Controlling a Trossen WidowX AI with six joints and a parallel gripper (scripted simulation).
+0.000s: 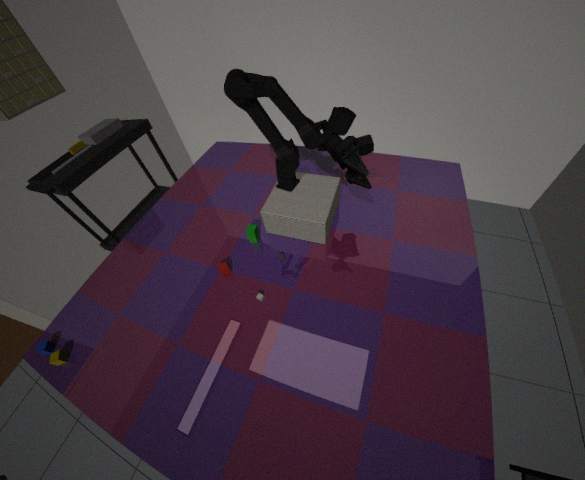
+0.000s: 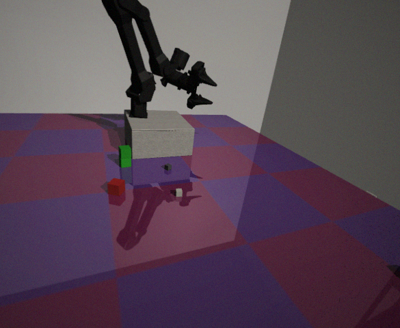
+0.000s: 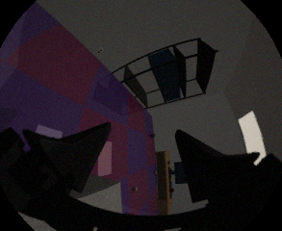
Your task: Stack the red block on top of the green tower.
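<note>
The red block lies 350 mm ahead of my gripper tip, 320 mm to the right of it and 200 mm below it. Also, from my gripper tip: small dark cube: 220 mm ahead, 180 mm to the right, 200 mm below; then small white cube: 370 mm ahead, 170 mm to the right, 200 mm below.
</note>
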